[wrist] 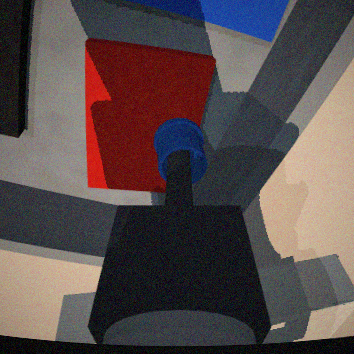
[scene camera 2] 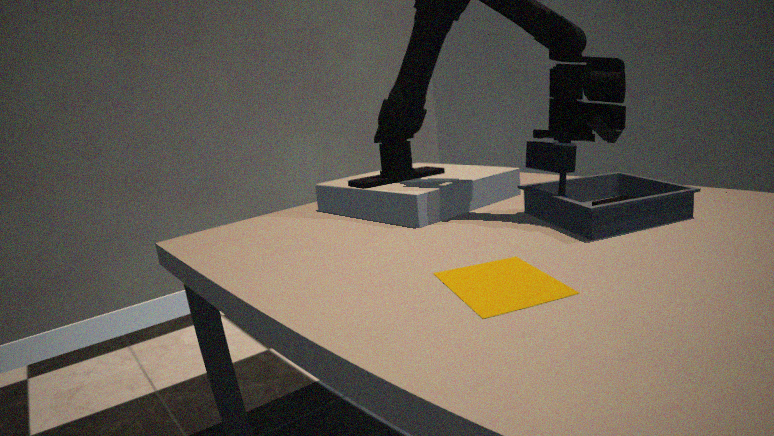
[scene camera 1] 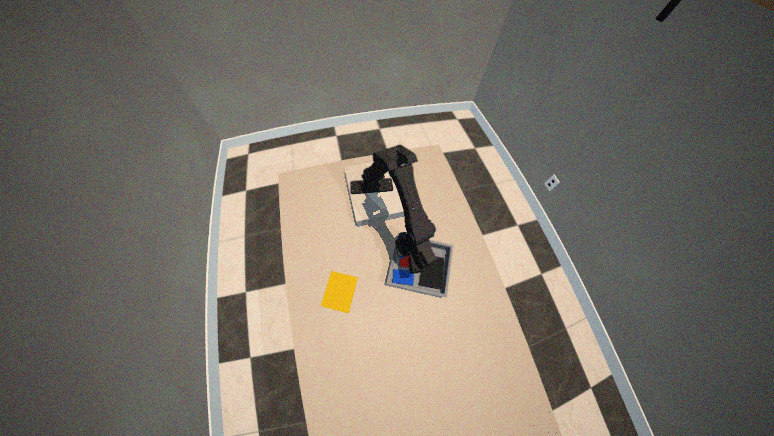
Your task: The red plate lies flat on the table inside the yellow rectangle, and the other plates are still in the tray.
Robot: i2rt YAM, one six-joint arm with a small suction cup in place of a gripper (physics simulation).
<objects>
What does the black plate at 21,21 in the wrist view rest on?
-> A grey tray.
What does the suction cup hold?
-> A red plate.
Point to a yellow rectangle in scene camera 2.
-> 498,287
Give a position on the suction cup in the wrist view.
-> At 177,133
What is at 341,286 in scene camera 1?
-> A yellow rectangle.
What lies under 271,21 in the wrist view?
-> A blue plate.
</objects>
